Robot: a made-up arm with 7 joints.
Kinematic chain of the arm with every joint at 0, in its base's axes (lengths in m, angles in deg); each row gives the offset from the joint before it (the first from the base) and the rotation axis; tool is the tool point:
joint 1: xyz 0 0 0.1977 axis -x
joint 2: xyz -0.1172 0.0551 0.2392 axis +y
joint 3: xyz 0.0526 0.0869 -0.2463 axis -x
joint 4: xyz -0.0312 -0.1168 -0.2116 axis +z
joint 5: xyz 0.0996 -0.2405 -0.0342 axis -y
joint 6: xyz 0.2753 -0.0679 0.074 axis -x
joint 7: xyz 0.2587 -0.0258 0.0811 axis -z
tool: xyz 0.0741 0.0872 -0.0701
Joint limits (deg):
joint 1: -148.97..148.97
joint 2: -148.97..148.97
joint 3: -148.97..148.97
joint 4: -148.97..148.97
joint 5: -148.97..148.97
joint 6: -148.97..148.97
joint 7: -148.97..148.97
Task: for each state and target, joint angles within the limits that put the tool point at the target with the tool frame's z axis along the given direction. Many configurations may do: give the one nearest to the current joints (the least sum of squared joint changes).
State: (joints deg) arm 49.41 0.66 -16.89 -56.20 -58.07 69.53 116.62
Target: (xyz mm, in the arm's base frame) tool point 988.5 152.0 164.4 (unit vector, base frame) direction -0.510 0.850 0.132
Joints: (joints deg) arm 75.79 -46.60 -59.83 -9.15 -17.53 64.39 102.36
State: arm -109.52 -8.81 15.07 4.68 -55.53 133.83 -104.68
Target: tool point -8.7 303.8 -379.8 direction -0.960 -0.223 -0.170
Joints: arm -78.07 40.50 47.75 21.81 -55.71 148.97 -85.70
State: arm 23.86 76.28 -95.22 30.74 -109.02 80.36 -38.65
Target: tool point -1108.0 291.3 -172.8 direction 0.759 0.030 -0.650
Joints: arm 44.94 85.40 -50.24 -1.49 -79.05 61.00 -55.44
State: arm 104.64 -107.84 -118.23 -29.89 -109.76 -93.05 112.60
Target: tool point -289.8 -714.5 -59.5 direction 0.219 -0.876 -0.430
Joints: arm 145.34 -87.41 -147.12 -32.29 -131.04 -59.35 118.82
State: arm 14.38 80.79 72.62 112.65 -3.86 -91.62 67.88
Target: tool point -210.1 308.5 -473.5 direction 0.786 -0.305 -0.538
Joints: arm 10.08 40.95 48.62 77.55 12.04 -96.18 62.80
